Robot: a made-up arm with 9 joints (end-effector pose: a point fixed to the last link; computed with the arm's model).
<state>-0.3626 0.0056 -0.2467 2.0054 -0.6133 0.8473 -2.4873 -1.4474 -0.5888</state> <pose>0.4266 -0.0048 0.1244 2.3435 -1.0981 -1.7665</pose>
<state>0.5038 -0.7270 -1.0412 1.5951 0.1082 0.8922 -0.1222 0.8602 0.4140</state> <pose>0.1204 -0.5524 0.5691 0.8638 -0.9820 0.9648</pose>
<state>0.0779 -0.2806 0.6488 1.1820 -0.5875 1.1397 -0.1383 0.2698 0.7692</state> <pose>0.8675 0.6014 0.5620 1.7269 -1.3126 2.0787</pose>
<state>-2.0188 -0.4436 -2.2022 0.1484 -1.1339 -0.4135 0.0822 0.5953 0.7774</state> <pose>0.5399 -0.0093 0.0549 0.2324 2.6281 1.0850</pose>
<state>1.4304 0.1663 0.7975 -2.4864 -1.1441 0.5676 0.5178 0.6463 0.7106</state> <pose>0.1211 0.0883 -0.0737 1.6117 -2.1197 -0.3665</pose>
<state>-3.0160 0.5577 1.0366 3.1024 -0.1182 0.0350 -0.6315 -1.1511 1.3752</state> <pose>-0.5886 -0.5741 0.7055 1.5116 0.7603 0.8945</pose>
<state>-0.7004 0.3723 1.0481 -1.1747 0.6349 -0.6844 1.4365 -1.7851 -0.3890</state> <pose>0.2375 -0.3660 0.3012 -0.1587 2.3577 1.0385</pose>
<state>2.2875 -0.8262 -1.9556 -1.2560 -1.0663 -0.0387 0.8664 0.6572 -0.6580</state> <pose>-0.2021 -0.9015 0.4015 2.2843 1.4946 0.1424</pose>
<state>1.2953 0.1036 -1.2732 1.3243 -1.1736 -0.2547 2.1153 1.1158 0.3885</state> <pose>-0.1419 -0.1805 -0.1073 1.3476 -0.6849 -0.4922</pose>
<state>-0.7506 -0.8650 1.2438 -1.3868 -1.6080 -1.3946 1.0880 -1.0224 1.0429</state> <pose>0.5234 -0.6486 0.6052 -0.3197 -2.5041 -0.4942</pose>
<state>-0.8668 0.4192 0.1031 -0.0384 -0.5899 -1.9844 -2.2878 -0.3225 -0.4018</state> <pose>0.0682 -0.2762 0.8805 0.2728 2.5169 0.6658</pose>
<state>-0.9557 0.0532 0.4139 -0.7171 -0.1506 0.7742 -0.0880 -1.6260 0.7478</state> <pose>0.6670 0.4021 0.2173 -0.1953 -0.7270 2.6384</pose>
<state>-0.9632 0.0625 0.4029 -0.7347 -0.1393 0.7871 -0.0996 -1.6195 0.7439</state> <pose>0.6673 0.3970 0.2207 -0.2015 -0.7221 2.6516</pose>
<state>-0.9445 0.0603 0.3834 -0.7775 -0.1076 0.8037 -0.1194 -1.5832 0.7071</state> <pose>0.6416 0.3945 0.2067 -0.1778 -0.6380 2.7429</pose>
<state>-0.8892 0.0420 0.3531 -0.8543 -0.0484 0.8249 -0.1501 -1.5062 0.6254</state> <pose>0.5818 0.3900 0.1727 -0.1190 -0.4340 2.9371</pose>
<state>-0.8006 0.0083 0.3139 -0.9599 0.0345 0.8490 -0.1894 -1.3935 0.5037</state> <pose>0.4974 0.3704 0.1293 0.0411 0.0884 -3.0723</pose>
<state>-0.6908 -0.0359 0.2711 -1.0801 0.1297 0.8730 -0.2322 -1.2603 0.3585</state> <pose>0.4115 0.3280 0.0930 -0.0171 -0.3023 -2.7561</pose>
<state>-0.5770 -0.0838 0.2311 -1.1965 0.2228 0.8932 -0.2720 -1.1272 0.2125</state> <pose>0.3478 0.2710 0.0741 -0.0339 -0.6141 -2.3840</pose>
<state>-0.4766 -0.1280 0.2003 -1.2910 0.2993 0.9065 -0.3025 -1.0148 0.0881</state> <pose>0.3140 0.2183 0.0714 -0.0256 -0.8249 -2.0416</pose>
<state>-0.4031 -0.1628 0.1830 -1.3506 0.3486 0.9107 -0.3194 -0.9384 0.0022</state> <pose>0.3013 0.1822 0.0751 -0.0135 -0.9478 -1.7985</pose>
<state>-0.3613 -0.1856 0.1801 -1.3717 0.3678 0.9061 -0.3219 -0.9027 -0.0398</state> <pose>0.2977 0.1634 0.0766 -0.0089 -1.0068 -1.6816</pose>
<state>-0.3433 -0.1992 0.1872 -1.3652 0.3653 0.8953 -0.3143 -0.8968 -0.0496</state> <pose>0.2964 0.1556 0.0737 -0.0124 -1.0284 -1.6597</pose>
